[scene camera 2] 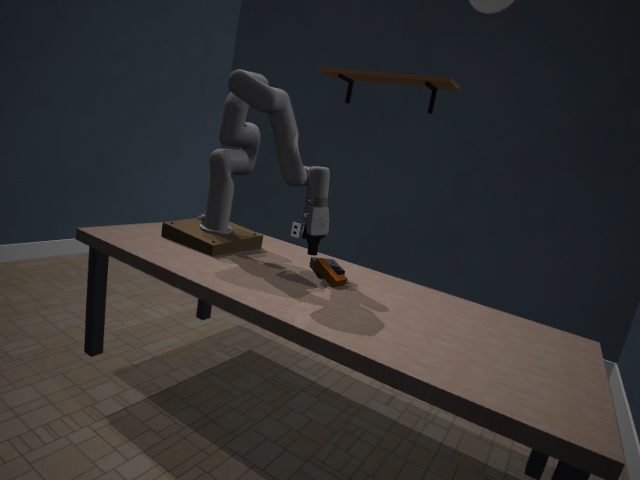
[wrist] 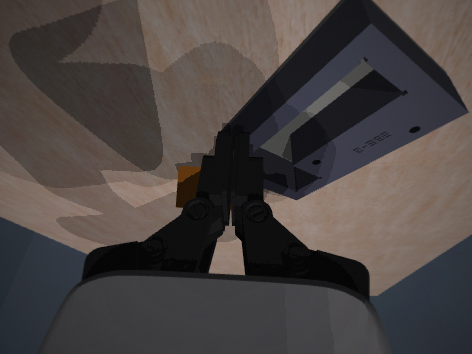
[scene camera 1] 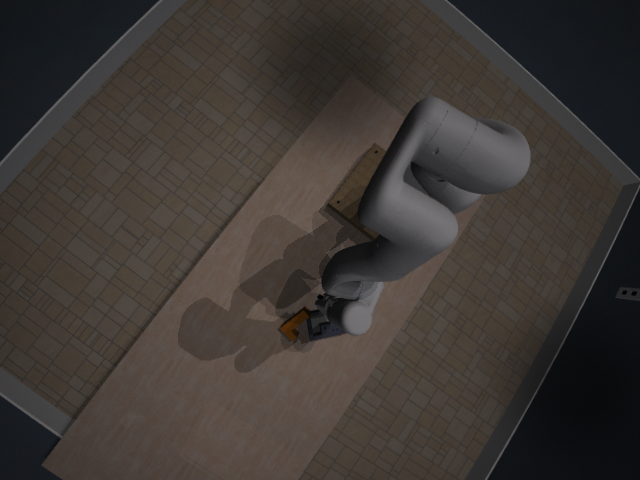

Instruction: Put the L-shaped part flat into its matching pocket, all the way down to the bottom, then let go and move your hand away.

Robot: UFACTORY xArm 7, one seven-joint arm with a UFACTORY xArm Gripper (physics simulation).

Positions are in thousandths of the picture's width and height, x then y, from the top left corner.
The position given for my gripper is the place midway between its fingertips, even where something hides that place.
My gripper (wrist: 497, 425) is shut, holding nothing. Also in view: a dark block with L-shaped pocket (wrist: 760, 247).
